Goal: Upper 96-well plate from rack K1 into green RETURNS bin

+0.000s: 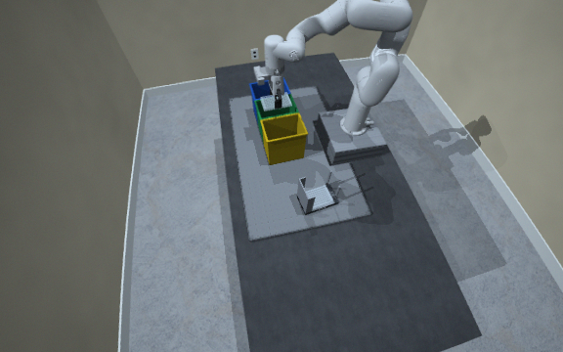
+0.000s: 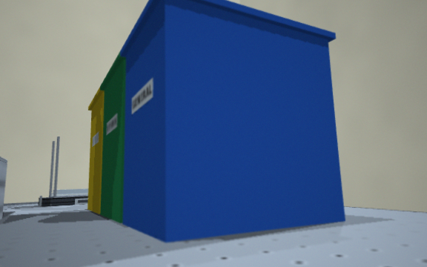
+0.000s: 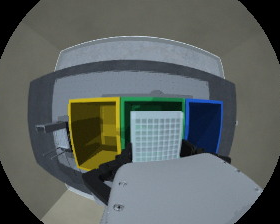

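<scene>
The green bin lies 13 cm below my hand. Also, from my hand: yellow bin: 13 cm to the left, 13 cm below, 2 cm behind; then blue bin: 13 cm to the right, 13 cm below, 2 cm ahead.
</scene>
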